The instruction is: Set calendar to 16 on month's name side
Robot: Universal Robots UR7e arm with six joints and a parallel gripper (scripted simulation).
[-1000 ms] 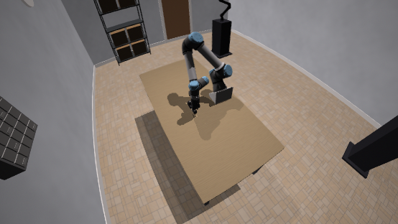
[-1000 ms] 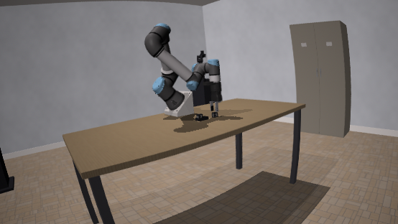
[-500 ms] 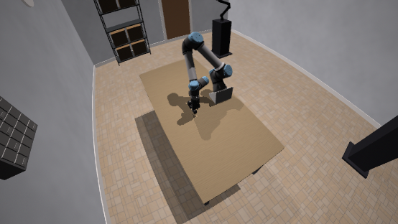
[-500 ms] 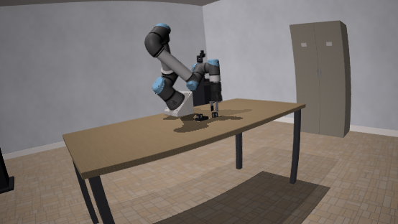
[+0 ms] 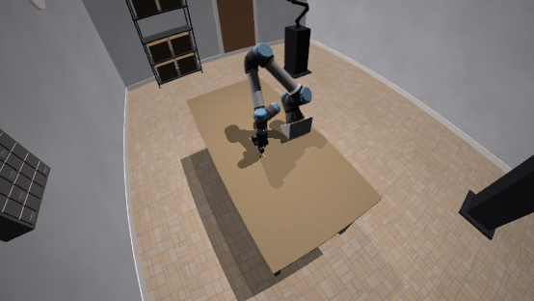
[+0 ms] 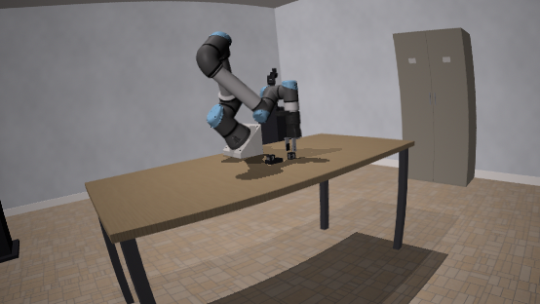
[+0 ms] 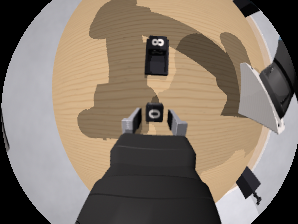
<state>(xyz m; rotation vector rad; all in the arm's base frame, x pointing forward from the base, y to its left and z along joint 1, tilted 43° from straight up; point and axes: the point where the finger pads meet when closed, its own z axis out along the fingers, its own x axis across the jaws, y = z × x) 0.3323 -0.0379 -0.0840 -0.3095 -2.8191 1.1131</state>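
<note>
Now: hand 4 cm above the black date cube. Also, from my hand: dark calendar tray (2 cm behind, 10 cm to the right, 5 cm below).
</note>
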